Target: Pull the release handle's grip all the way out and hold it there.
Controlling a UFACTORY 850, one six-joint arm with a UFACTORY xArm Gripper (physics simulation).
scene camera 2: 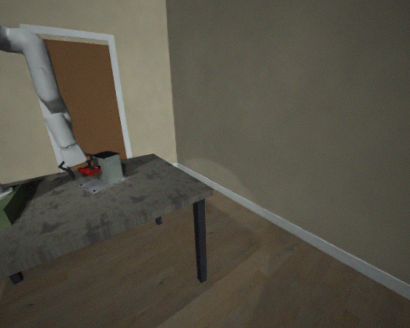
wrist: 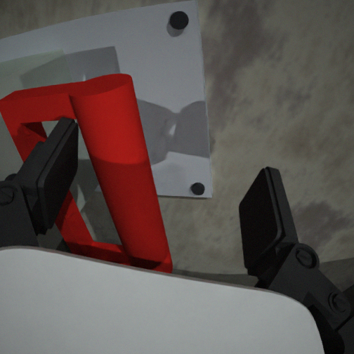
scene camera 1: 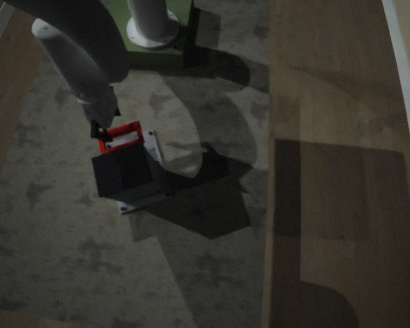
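Observation:
The release handle's red grip (scene camera 1: 120,129) (scene camera 2: 89,171) (wrist: 120,175) is a loop with a thick round outer bar. It sticks out from a dark-topped, grey-green box (scene camera 1: 122,170) (scene camera 2: 111,167). My gripper (scene camera 1: 109,124) (scene camera 2: 84,171) (wrist: 166,165) is open wide and holds nothing. In the wrist view the red bar lies between the fingers, much nearer the left finger, which shows over the loop's opening. The right finger stands apart from the bar, on its outer side. How deep the left finger reaches into the loop is hard to tell.
The box stands on a pale base plate (scene camera 1: 154,142) (scene camera 2: 95,186) (wrist: 160,60) with dark bolts, on the mottled grey table (scene camera 1: 225,280) (scene camera 2: 145,187). The arm's green base block (scene camera 1: 155,59) (scene camera 2: 7,210) stands on the same table. Dark shadows lie beside the box.

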